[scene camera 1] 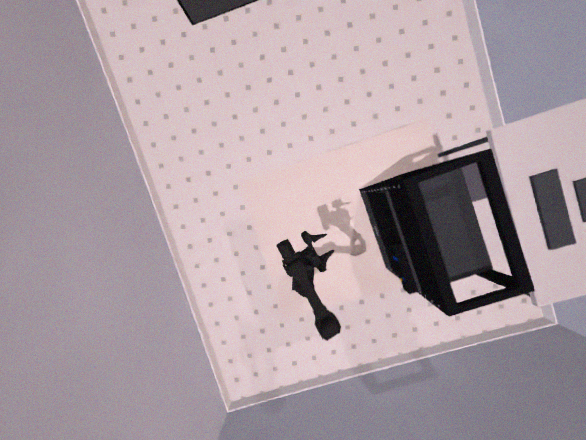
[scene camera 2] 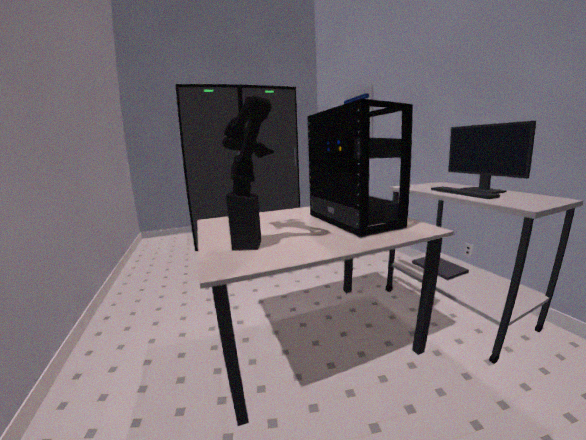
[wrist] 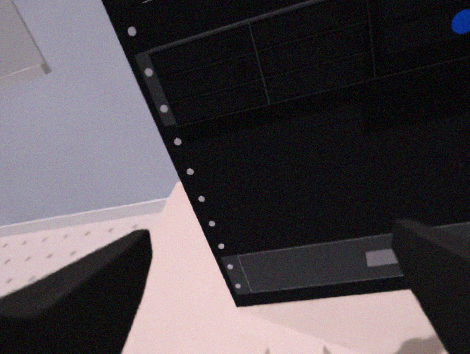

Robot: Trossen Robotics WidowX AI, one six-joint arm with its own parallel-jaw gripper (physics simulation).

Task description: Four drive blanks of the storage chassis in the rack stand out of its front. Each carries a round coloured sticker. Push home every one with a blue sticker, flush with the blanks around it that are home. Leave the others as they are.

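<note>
The black rack (scene camera 1: 511,220) (scene camera 2: 364,200) (wrist: 195,186) stands on the table. Its storage chassis (scene camera 2: 334,145) (wrist: 310,55) is dark, with a grid of blanks. In scene camera 2, three small blue stickers (scene camera 2: 338,142) (scene camera 2: 328,143) (scene camera 2: 328,149) and one yellow sticker (scene camera 2: 340,148) show close together. The wrist view shows one blue sticker (wrist: 462,21) at the upper right edge, on a blank that seems to stand out. How far each blank protrudes is too dark to tell. My gripper (scene camera 1: 329,244) (wrist: 270,237) is open and empty, in front of the rack and apart from it.
A grey unit (scene camera 2: 340,212) (wrist: 310,270) with a light label fills the rack's bottom. A blue object (scene camera 2: 356,98) lies on the rack's top. The table (scene camera 2: 300,247) carries the arm's pedestal (scene camera 2: 244,222). A side desk holds a monitor (scene camera 2: 492,150) and keyboard (scene camera 2: 462,192). Dark cabinets (scene camera 2: 212,150) stand behind.
</note>
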